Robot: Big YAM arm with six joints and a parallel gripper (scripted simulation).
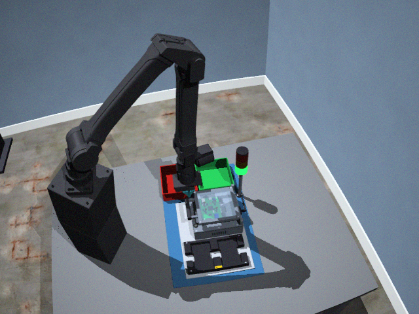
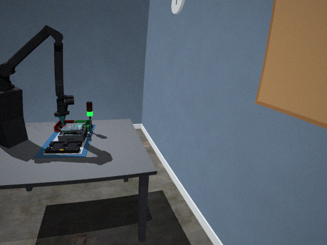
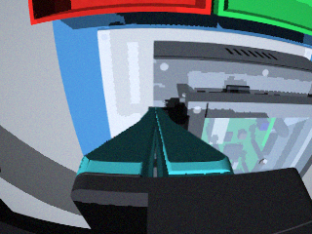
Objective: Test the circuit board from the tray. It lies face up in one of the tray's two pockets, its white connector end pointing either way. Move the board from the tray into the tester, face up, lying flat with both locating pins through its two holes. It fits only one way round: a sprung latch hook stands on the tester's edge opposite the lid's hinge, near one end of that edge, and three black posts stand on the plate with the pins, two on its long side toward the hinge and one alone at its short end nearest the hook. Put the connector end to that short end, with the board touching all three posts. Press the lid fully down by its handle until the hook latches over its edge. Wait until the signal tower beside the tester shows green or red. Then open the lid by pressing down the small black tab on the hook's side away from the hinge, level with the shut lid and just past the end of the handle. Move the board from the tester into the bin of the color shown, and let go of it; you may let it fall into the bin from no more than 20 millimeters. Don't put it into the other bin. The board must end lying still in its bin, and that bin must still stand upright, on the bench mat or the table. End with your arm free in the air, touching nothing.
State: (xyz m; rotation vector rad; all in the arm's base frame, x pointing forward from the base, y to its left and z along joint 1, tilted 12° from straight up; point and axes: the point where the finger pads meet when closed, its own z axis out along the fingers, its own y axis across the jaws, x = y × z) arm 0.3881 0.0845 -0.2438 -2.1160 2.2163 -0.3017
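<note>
Right now the black latch hook is 1 cm ahead of my hand and 1 cm below it. From my hand the other things lie so: red bin 2 cm behind, 14 cm to the left, 8 cm below; green circuit board 7 cm ahead, 6 cm to the right, 3 cm below; clear lid 7 cm ahead, 6 cm to the right, 1 cm below.
</note>
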